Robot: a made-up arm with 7 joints. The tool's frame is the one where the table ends. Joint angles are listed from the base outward.
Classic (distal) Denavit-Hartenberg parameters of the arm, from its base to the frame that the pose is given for. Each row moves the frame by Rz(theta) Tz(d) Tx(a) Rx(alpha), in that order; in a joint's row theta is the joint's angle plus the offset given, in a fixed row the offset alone. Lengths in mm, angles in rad.
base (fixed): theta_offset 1.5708, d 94, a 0, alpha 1.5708
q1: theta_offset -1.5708, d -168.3, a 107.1, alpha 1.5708
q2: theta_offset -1.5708, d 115, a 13.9, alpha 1.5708
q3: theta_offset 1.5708, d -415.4, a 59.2, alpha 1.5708
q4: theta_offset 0, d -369.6, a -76, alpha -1.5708
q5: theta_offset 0, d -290.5, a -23.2, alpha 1.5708
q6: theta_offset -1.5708, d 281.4, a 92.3, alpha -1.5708
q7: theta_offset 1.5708, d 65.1, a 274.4, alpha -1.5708
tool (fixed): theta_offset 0, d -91.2, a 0, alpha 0
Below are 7 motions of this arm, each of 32 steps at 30 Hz.
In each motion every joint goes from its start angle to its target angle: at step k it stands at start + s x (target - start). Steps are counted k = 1, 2, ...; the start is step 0. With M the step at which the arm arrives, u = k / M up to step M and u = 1 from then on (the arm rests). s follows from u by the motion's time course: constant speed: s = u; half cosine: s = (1 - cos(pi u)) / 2; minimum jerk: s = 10 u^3 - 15 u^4 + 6 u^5.
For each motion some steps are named. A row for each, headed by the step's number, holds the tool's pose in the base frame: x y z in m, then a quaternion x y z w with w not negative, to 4 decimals.
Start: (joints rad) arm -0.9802 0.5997 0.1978 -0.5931 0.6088 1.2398 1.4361
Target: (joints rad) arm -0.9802 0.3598 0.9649 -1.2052 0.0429 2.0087 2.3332
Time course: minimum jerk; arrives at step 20
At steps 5, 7, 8, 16, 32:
5: 0.1427 -0.3541 -0.2307 -0.2037 -0.6171 0.7501 0.1226
7: 0.0677 -0.3610 -0.2621 -0.1592 -0.6140 0.7661 0.1037
8: 0.0195 -0.3653 -0.2763 -0.1309 -0.6095 0.7762 0.0941
16: -0.3268 -0.3788 -0.2159 0.1267 -0.5126 0.8466 0.0669
32: -0.3510 -0.3767 -0.1947 0.1566 -0.4981 0.8502 0.0677

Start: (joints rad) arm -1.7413 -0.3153 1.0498 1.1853 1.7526 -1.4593 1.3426
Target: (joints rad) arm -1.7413 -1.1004 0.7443 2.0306 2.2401 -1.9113 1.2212
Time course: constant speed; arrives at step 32
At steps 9, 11, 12, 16, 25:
9: 0.1311 -0.8303 0.1541 -0.5278 0.6709 -0.0869 0.5136
11: 0.1088 -0.8346 0.1718 -0.5404 0.6722 -0.1200 0.4915
12: 0.0975 -0.8361 0.1806 -0.5465 0.6727 -0.1364 0.4798
16: 0.0516 -0.8381 0.2153 -0.5686 0.6731 -0.2005 0.4283
25: -0.0516 -0.8187 0.2861 -0.6064 0.6643 -0.3300 0.2864

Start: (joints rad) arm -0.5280 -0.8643 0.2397 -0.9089 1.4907 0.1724 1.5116
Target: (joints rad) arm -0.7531 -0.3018 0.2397 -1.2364 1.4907 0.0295 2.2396
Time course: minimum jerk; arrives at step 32
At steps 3, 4, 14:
3: -0.3631 -0.4279 -0.5100 0.5754 -0.4878 0.0932 0.6498
4: -0.3604 -0.4310 -0.5101 0.5759 -0.4910 0.0925 0.6471
14: -0.2508 -0.5498 -0.5138 0.6008 -0.6024 0.0616 0.5218

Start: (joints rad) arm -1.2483 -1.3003 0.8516 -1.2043 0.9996 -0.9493 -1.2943
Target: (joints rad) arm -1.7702 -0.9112 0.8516 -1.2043 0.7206 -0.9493 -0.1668
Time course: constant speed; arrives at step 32
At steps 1, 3, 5, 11, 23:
1: -0.8699 0.1402 -0.0388 0.7138 0.5547 0.3263 0.2762
3: -0.8532 0.1287 -0.0592 0.7150 0.5574 0.2898 0.3069
5: -0.8365 0.1149 -0.0796 0.7142 0.5583 0.2532 0.3379
11: -0.7864 0.0598 -0.1384 0.6997 0.5501 0.1445 0.4323
23: -0.6873 -0.1092 -0.2194 0.6183 0.4838 -0.0574 0.6167

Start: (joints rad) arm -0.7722 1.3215 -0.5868 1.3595 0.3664 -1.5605 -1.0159
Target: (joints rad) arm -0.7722 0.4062 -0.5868 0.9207 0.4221 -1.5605 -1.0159
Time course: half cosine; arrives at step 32
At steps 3, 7, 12, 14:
3: 0.6086 -0.6393 0.0169 -0.0798 0.0203 0.0280 0.9962
7: 0.5839 -0.6695 -0.0361 -0.0736 0.0567 0.0205 0.9955
12: 0.5149 -0.7287 -0.1446 -0.0555 0.1323 0.0036 0.9896
14: 0.4741 -0.7540 -0.1939 -0.0446 0.1677 -0.0050 0.9848

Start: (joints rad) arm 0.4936 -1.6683 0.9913 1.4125 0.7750 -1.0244 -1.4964
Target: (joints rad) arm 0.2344 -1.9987 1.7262 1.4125 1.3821 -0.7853 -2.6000
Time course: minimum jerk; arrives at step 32
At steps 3, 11, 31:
3: -0.7533 -0.2300 -0.5679 0.3308 -0.5687 -0.7350 0.1641
11: -0.6611 -0.1872 -0.5766 0.4539 -0.4474 -0.7288 0.2503
31: -0.4137 0.2783 -0.4274 0.8113 -0.0026 -0.5425 0.2180

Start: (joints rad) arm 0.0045 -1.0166 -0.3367 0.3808 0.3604 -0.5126 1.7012
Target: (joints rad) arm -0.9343 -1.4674 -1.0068 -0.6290 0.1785 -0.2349 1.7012
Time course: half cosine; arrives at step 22
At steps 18, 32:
18: -0.7041 -0.3521 0.1512 -0.6470 -0.4197 -0.1835 0.6096
32: -0.7002 -0.3286 0.1823 -0.6874 -0.4373 -0.1736 0.5533

